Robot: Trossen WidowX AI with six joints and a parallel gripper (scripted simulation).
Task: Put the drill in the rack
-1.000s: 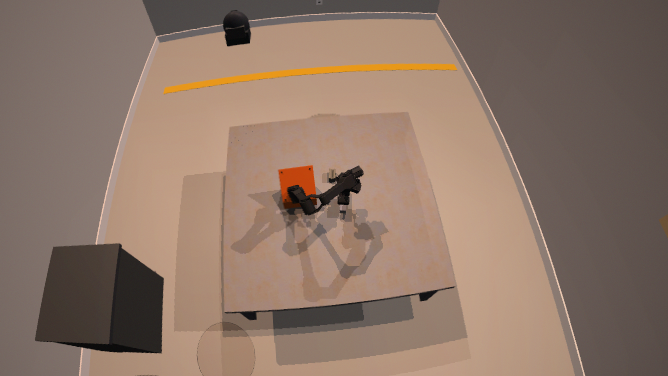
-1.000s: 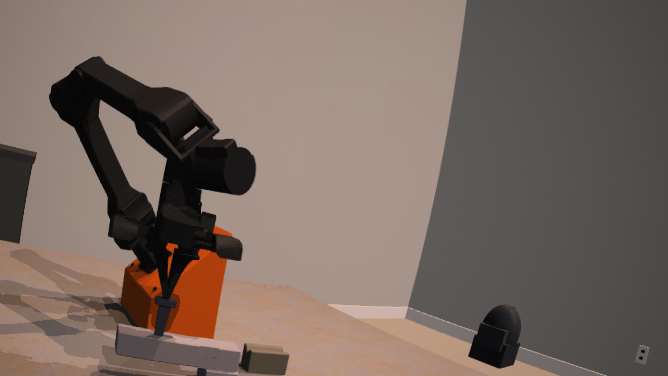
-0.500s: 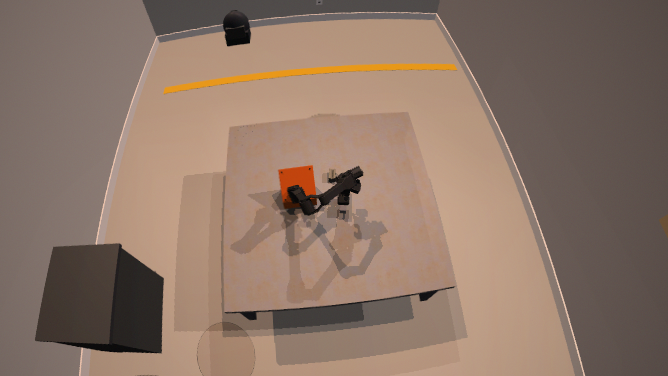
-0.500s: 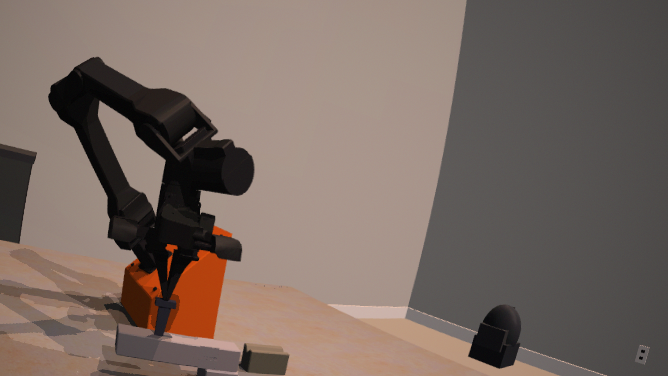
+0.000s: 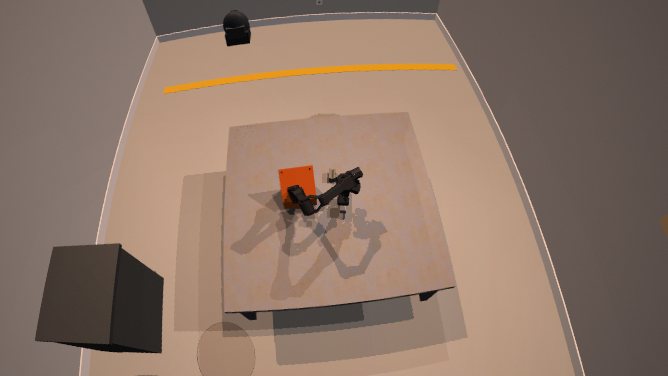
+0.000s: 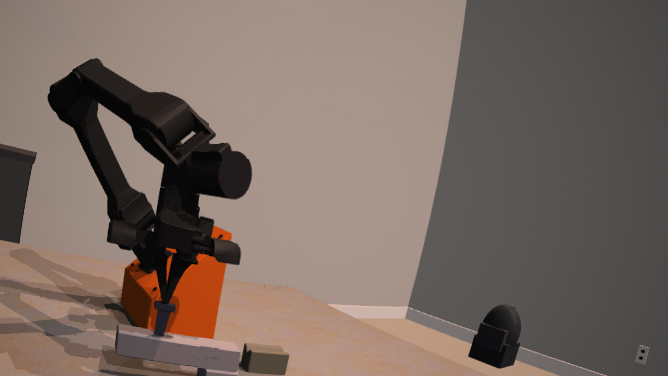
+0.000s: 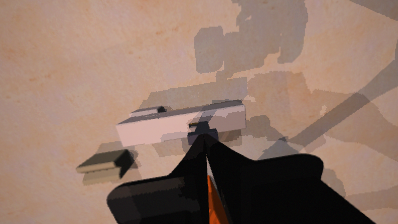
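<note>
The key is 3 cm below my gripper tip. The rest, counted from my gripper tip: drill (1 cm ahead, 5 cm to the left, 7 cm below); then olive-grey rack (2 cm behind, 21 cm to the left, 10 cm below).
</note>
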